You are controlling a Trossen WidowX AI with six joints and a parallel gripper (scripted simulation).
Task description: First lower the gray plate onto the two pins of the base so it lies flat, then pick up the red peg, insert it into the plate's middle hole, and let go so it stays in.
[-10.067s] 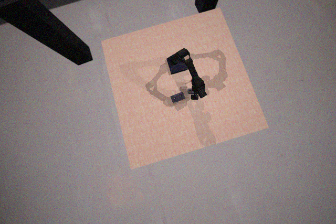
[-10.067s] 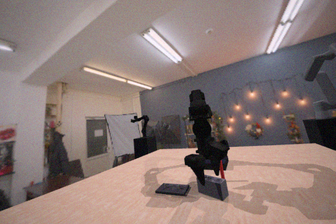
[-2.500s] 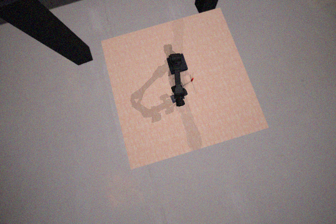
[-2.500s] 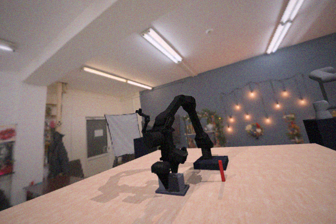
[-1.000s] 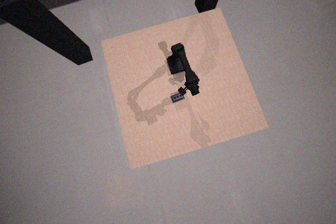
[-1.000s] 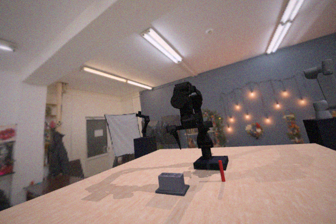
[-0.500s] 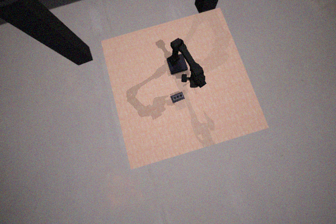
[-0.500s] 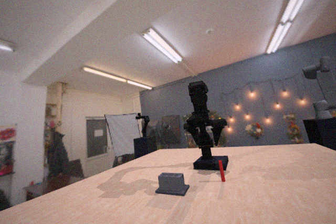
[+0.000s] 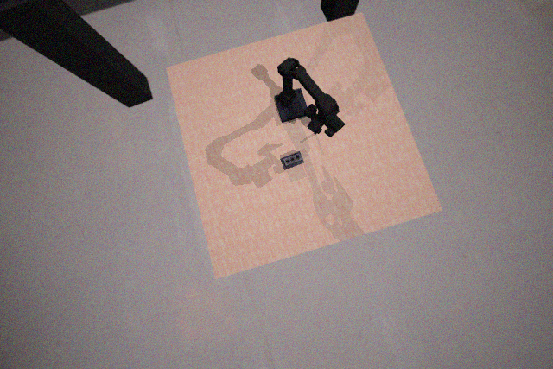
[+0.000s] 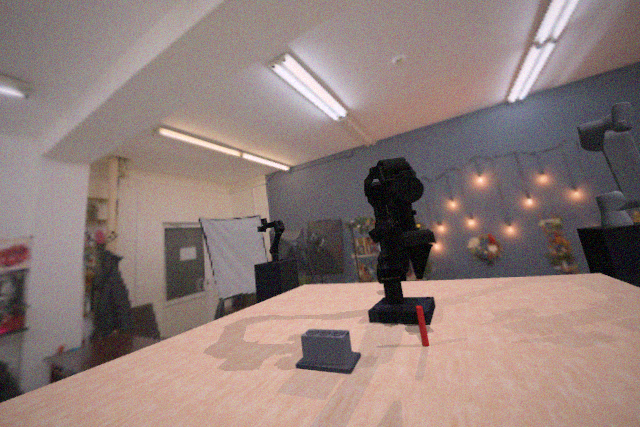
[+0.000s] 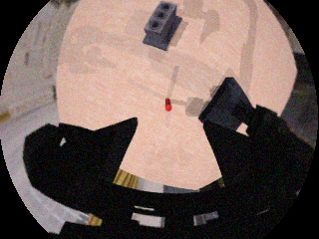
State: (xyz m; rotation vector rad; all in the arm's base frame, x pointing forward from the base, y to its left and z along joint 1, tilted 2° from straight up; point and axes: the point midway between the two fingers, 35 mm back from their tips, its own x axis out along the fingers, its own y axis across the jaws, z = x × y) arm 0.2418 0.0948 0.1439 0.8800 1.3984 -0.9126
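The red peg lies 11 cm below my gripper tip. Also, from my gripper tip: base: 18 cm to the right, 14 cm below, 10 cm ahead; gray plate: 19 cm to the right, 11 cm ahead, 10 cm below.
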